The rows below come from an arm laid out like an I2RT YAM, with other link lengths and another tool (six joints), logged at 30 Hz.
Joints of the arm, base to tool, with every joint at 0 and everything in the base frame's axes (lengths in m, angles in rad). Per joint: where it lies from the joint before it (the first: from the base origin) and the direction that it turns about. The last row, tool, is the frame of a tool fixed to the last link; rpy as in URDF.
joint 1: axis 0 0 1 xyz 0 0 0.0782
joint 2: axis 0 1 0 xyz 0.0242 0.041 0.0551
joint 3: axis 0 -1 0 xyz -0.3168 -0.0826 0
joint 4: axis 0 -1 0 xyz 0.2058 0.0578 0.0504
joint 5: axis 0 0 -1 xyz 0.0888 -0.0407 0.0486
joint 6: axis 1 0 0 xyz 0.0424 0 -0.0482
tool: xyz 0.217 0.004 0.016 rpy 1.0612 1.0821 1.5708
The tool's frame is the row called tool.
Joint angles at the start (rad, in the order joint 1, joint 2, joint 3, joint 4, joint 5, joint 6):
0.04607, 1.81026, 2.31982, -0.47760, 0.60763, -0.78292
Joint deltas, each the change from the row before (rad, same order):
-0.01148, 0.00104, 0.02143, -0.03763, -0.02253, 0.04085
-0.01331, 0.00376, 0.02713, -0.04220, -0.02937, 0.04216
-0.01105, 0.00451, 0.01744, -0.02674, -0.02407, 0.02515
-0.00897, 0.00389, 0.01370, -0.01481, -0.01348, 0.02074
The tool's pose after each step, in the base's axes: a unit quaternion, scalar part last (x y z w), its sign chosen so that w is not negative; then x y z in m. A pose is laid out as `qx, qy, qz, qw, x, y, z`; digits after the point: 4 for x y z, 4 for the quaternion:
-0.0619, 0.7416, -0.0917, 0.6616, 0.5693, -0.1367, 0.6026
-0.0561, 0.7416, -0.0733, 0.6644, 0.5687, -0.1379, 0.6005
-0.0536, 0.7424, -0.0609, 0.6650, 0.5695, -0.1389, 0.5980
-0.0489, 0.7411, -0.0529, 0.6676, 0.5694, -0.1410, 0.5977

